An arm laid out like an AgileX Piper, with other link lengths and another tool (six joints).
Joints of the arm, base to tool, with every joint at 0 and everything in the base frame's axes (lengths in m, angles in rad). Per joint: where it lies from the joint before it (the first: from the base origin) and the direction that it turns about. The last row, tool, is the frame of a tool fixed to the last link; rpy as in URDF.
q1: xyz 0.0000 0.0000 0.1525 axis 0 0 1
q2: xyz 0.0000 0.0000 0.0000 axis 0 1 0
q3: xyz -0.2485 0.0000 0.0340 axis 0 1 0
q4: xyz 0.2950 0.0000 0.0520 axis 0.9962 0 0.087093
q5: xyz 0.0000 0.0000 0.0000 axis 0 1 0
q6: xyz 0.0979 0.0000 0.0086 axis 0.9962 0 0.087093
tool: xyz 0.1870 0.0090 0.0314 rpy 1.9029 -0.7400 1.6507
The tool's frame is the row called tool.
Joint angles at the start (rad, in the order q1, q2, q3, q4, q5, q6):
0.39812 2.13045 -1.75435 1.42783 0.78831 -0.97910
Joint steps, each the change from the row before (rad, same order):
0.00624 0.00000 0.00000 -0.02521 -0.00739 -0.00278
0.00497 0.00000 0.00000 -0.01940 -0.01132 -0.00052
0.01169 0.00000 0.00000 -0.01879 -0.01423 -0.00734
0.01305 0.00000 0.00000 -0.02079 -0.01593 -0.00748
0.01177 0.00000 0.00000 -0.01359 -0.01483 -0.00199
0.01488 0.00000 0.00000 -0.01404 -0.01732 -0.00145
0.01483 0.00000 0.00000 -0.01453 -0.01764 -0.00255
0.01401 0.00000 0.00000 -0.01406 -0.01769 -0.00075
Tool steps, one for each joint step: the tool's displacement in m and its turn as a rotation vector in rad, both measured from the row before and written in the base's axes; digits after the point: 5 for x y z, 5 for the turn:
-0.00202 0.00155 -0.00509 -0.02461 -0.01379 0.00728
-0.00006 0.00060 -0.00398 -0.01937 -0.01092 -0.00002
-0.00229 0.00374 -0.00379 -0.02139 -0.01790 0.00613
-0.00251 0.00410 -0.00405 -0.02319 -0.01979 0.00667
-0.00187 0.00380 -0.00258 -0.01469 -0.01215 0.00253
-0.00263 0.00505 -0.00256 -0.01502 -0.01307 0.00332
-0.00259 0.00493 -0.00250 -0.01555 -0.01476 0.00360
-0.00219 0.00448 -0.00228 -0.01424 -0.01342 0.00199

